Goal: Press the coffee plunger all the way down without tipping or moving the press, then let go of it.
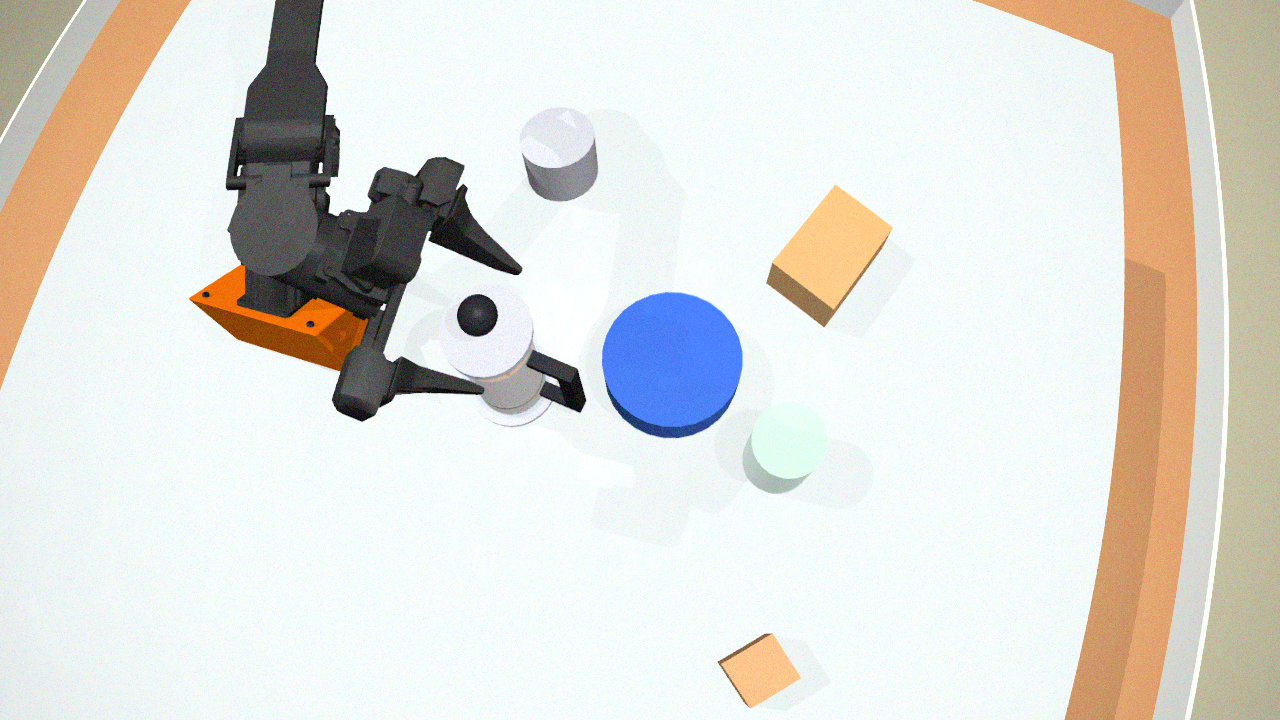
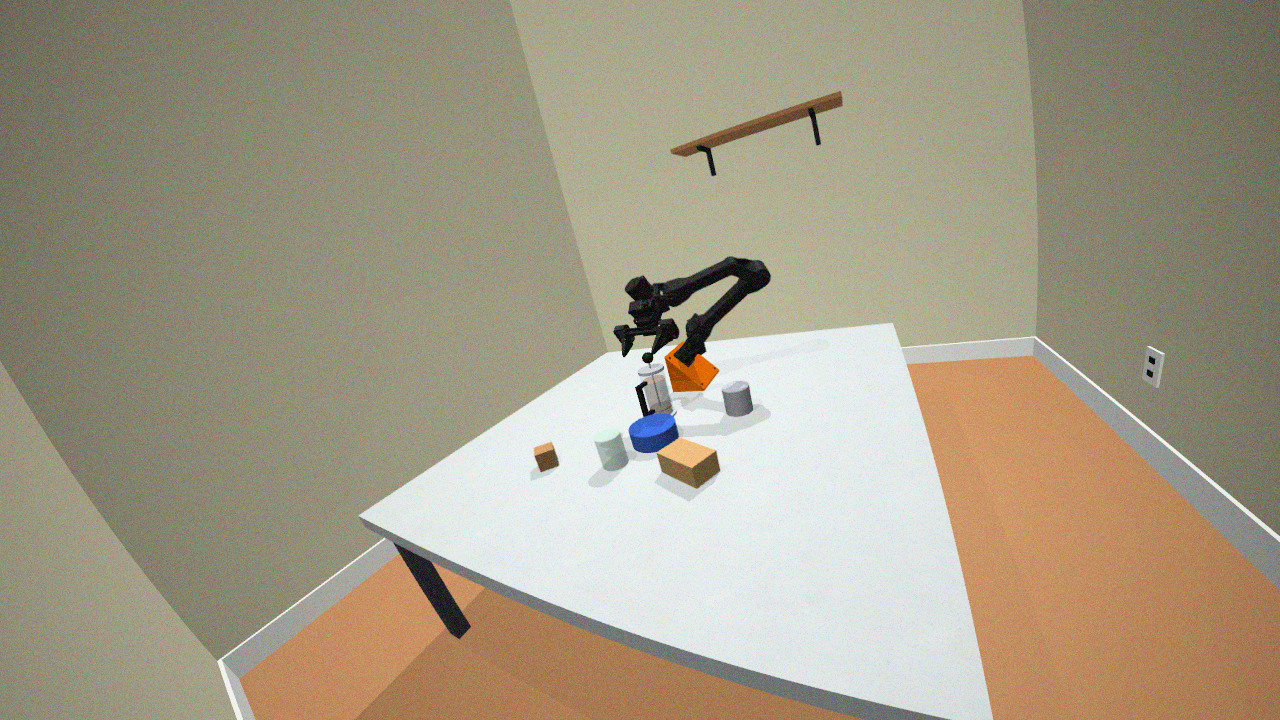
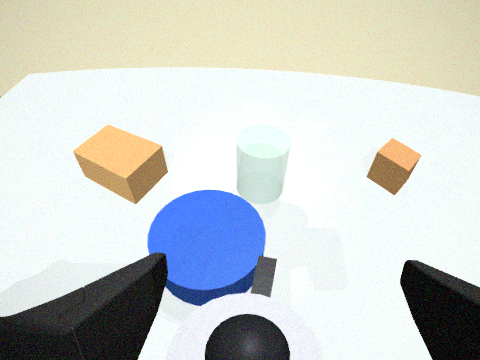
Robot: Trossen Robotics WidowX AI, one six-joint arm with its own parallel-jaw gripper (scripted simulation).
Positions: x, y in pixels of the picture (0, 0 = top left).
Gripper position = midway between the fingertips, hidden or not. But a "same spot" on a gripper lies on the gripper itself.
my gripper: image 1; image 2 637, 355; image 3
blue disc: image 1 672, 361; image 2; image 3
same spot on my gripper: (image 3: 118, 309) = (image 1: 482, 250)
same spot on blue disc: (image 3: 213, 239) = (image 2: 650, 423)
